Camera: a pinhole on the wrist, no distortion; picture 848 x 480 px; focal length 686.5 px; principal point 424.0 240.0 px. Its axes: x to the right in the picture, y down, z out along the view. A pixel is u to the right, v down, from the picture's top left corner.
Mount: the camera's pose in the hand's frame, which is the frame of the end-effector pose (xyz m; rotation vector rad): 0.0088 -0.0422 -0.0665 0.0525 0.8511 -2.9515
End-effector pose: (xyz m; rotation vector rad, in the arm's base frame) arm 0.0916 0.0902 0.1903 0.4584 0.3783 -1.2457
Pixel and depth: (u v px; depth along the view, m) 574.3 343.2 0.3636
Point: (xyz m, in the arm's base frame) -0.1980 -0.0331 0.3676
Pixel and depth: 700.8 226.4 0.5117
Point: -0.2614 -0.0133 0.5620
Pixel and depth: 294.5 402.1 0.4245
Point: -0.2113 -0.1989 0.3072
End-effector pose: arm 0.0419 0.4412 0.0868 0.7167 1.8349 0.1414
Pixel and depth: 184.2 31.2 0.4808
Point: 0.3217 0.2895 -0.2781
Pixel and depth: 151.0 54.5 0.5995
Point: 0.3892 0.2614 -0.3963
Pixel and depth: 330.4 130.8 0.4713
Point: 0.2720 0.2001 -0.2043
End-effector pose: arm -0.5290 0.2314 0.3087 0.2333 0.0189 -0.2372
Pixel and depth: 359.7 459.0 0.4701
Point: -0.5731 -0.2346 0.4586
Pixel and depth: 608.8 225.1 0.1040
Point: -0.5722 0.1393 0.3082
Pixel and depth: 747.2 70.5 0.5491
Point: -0.8475 -0.0349 0.7118
